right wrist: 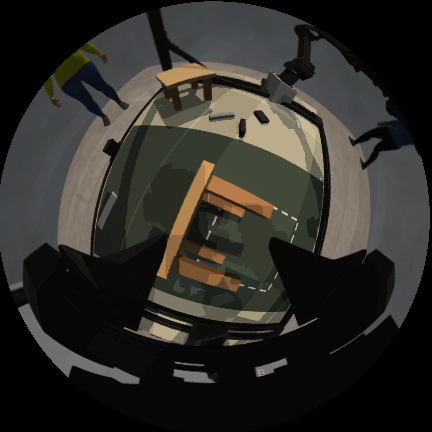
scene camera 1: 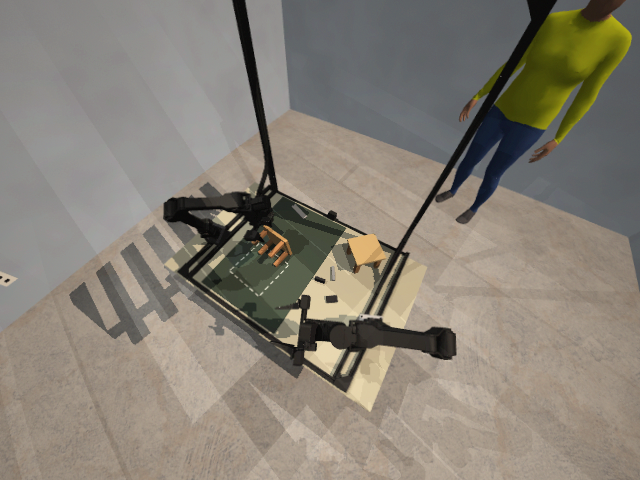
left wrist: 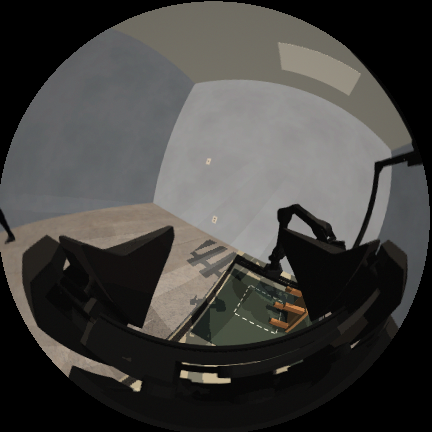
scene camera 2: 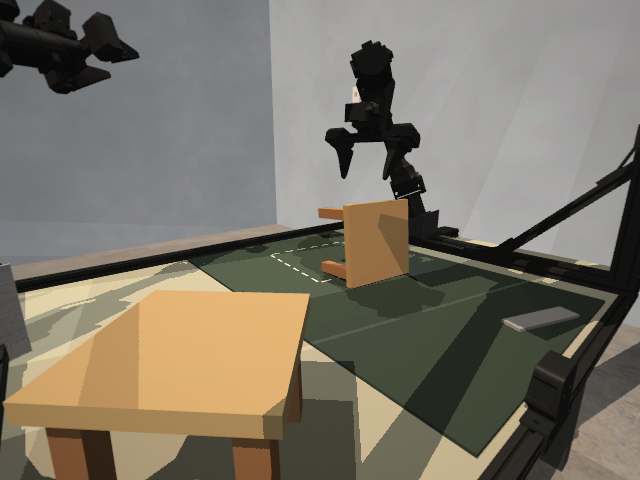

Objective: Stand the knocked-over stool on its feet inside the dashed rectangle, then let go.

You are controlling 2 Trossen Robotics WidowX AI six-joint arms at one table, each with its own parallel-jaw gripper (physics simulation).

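Frame: origin at the left arm's base, x back, y right, z up, level; metres.
Where they show: left gripper, between the fingertips: (scene camera 1: 272,324) (left wrist: 229,232) (scene camera 2: 123,65); right gripper, between the fingertips: (right wrist: 219,241) (scene camera 1: 267,234) (scene camera 2: 362,179); left arm's base, origin of its link: (right wrist: 283,80); right arm's base, origin of its link: (right wrist: 209,345) (scene camera 1: 214,232) (left wrist: 274,266) (scene camera 2: 416,216).
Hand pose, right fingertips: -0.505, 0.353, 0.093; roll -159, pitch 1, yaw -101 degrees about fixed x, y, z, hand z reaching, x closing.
Note:
Each offset is from my right fingertips to the centre of the thing, as dx, dy, dz.
The knocked-over stool @(+0.000, +0.002, -0.123) (scene camera 1: 277,240) (scene camera 2: 376,242) (right wrist: 186,222) lies on its side on the green mat, seat board upright on edge, orange legs pointing toward the dashed rectangle (scene camera 1: 231,270) (scene camera 2: 295,268) (left wrist: 255,322). In the right wrist view, its legs reach over part of the outline. My right gripper (scene camera 2: 364,178) (right wrist: 219,241) is open and empty, pointing down above the stool, apart from it. My left gripper (scene camera 1: 275,324) (scene camera 2: 124,66) (left wrist: 229,232) is open and empty, high and away from the stool. In the left wrist view, a finger hides part of the stool.
Another stool @(+0.485, +0.026, -0.139) (scene camera 1: 366,249) (scene camera 2: 170,351) (right wrist: 185,76) stands upright on the pale tabletop. A grey bar @(+0.093, +0.317, -0.193) (scene camera 1: 299,210) (scene camera 2: 540,318) lies on the mat. Two small black blocks @(+0.268, -0.125, -0.184) (scene camera 1: 320,279) @(+0.336, -0.215, -0.193) (scene camera 1: 331,298) and a light bar @(+0.333, -0.077, -0.193) (scene camera 1: 332,273) lie beyond the mat. Black frame rails border the table.

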